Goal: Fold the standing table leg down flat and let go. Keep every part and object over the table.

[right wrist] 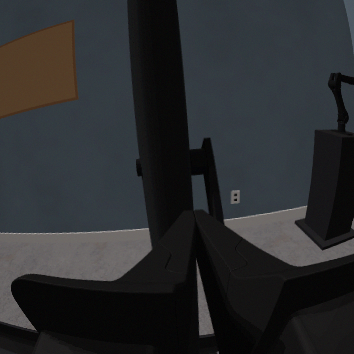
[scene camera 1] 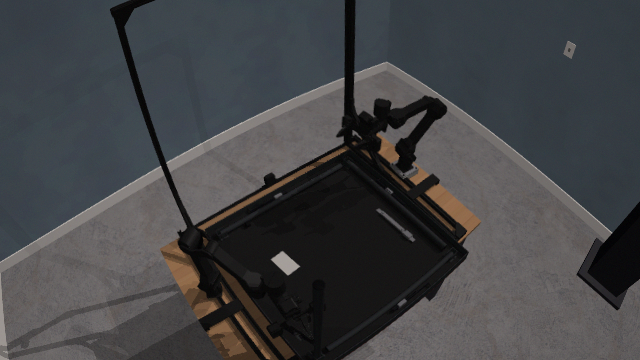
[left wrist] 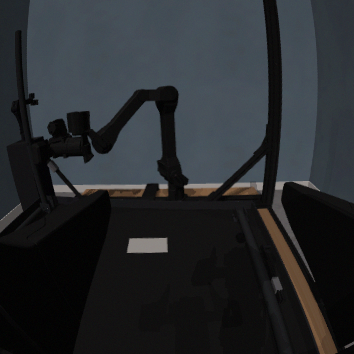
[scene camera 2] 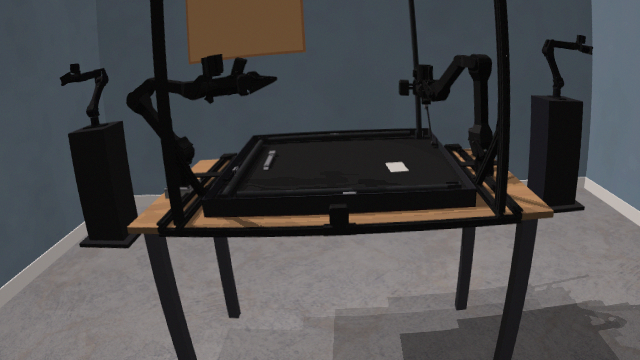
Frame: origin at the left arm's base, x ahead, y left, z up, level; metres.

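Where they show: left gripper, between the fingertips: (scene camera 1: 344, 142) (left wrist: 198, 196) (scene camera 2: 275, 79); right gripper, between the fingertips: (right wrist: 192, 218) (scene camera 1: 312, 339); left arm's base, origin of its link: (scene camera 1: 404, 166) (scene camera 2: 182, 184); right arm's base, origin of its link: (scene camera 1: 213, 290) (left wrist: 176, 197) (scene camera 2: 484, 172).
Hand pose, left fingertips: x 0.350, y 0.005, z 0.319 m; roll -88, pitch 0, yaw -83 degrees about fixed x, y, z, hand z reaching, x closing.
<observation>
Each offset is from my left fingertips to the top centre of the thing. "pt": to the spot under its first point. Level surfaces: height alone.
The standing leg (scene camera 1: 318, 320) (scene camera 2: 414, 65) (left wrist: 21, 85) (right wrist: 160, 110) is a thick black post, upright at a corner of the upturned black table (scene camera 1: 350, 235) (scene camera 2: 340, 201). A thin brace @(pt 0.442 m left, 0.492 m ahead, 0.214 m down) (scene camera 2: 428, 120) (left wrist: 64, 179) slants beside its base. My right gripper (scene camera 1: 306, 309) (right wrist: 192, 218) is shut and empty, raised beside the leg. In the right wrist view the leg rises behind and slightly left of the fingertips; whether they touch it I cannot tell. My left gripper (scene camera 1: 341, 133) (scene camera 2: 272, 79) (left wrist: 198, 196) is open and empty, high over the opposite side.
A white card @(pt 0.143 m left, 0.351 m ahead, 0.317 m down) (scene camera 1: 285, 263) (scene camera 2: 396, 167) (left wrist: 147, 245) and a grey bar @(0.232 m left, 0.100 m back, 0.295 m down) (scene camera 1: 395, 225) (scene camera 2: 269, 160) lie on the table's underside. Folded tubes lie along its edges. Tall black frame posts (scene camera 1: 349, 60) (scene camera 2: 502, 100) (left wrist: 274, 100) stand at the wooden bench's @(0.352 m down) (scene camera 2: 537, 202) edge.
</observation>
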